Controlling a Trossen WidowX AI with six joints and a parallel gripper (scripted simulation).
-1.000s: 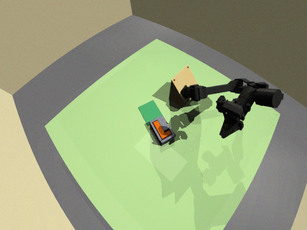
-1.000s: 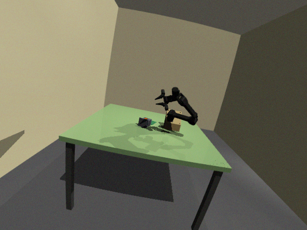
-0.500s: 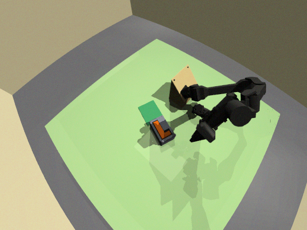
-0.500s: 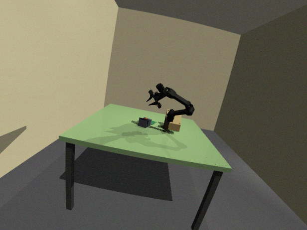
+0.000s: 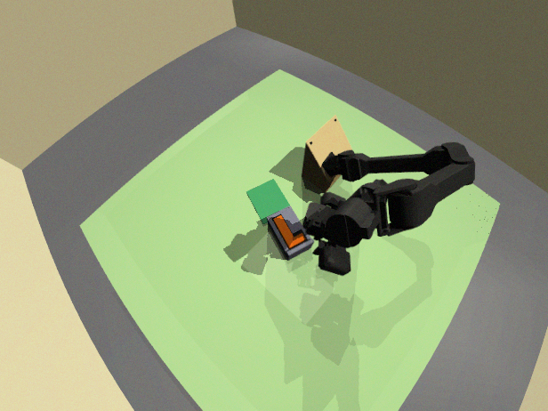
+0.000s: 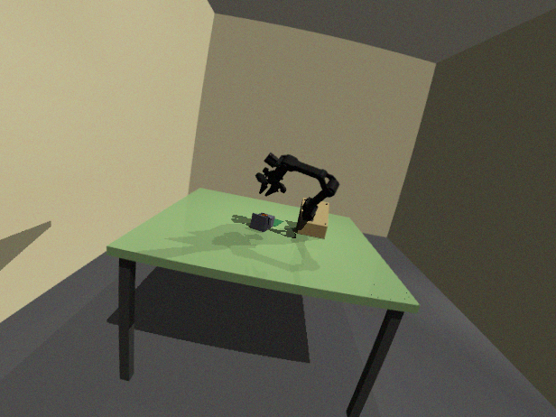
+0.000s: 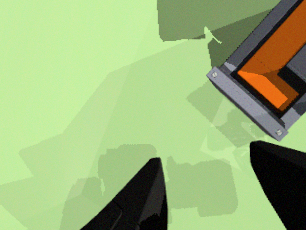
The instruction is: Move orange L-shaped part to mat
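Now: the orange L-shaped part 40 mm behind my gripper tip, 90 mm to the right of it and 170 mm below it. Round my gripper tip: dark green mat (100 mm behind, 240 mm to the right, 230 mm below).
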